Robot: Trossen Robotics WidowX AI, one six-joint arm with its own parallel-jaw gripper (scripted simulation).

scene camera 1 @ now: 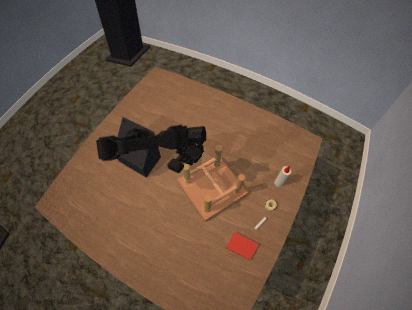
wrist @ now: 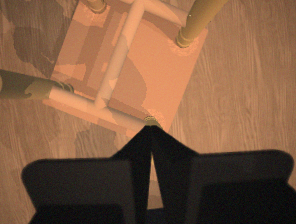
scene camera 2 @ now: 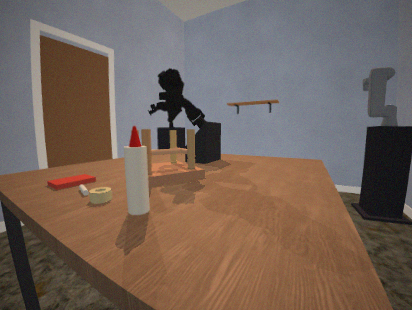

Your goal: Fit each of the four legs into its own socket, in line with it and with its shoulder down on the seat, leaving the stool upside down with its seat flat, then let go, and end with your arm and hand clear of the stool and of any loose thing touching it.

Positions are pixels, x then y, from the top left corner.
Scene:
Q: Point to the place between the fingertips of my gripper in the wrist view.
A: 150,131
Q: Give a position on a white glue bottle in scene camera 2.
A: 135,157

